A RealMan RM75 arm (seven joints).
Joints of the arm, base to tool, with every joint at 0 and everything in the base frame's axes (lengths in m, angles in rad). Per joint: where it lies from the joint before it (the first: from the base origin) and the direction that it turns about. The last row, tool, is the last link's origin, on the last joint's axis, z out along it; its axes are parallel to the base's.
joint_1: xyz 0 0 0.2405 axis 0 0 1
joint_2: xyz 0 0 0 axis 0 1 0
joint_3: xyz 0 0 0.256 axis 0 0 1
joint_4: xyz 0 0 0 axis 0 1 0
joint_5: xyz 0 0 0.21 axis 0 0 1
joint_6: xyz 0 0 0 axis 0 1 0
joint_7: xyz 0 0 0.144 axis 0 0 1
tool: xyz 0 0 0
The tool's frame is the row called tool.
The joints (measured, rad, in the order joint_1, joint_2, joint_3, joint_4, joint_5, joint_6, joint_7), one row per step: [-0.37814, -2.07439, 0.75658, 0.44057, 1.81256, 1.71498, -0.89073]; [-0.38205, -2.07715, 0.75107, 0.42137, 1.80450, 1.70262, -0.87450]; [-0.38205, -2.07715, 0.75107, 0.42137, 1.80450, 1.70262, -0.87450]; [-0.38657, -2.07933, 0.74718, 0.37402, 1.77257, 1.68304, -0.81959]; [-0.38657, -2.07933, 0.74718, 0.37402, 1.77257, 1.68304, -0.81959]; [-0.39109, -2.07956, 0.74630, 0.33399, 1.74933, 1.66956, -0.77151]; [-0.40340, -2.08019, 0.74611, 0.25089, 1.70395, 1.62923, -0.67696]
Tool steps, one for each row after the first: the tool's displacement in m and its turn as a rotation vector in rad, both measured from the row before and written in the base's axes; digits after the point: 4 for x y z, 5 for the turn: [0.0002, 0.0008, -0.0029, 0.01323, -0.00644, 0.00737]; [0.0000, 0.0000, 0.0000, 0.00000, 0.00000, 0.00000]; [0.0001, 0.0002, -0.0051, 0.03996, -0.01654, 0.00479]; [0.0000, 0.0000, 0.0000, 0.00000, 0.00000, 0.00000]; [0.0001, -0.0005, -0.0042, 0.02922, -0.00902, 0.00016]; [-0.0006, -0.0001, -0.0098, 0.05543, -0.00440, 0.01197]
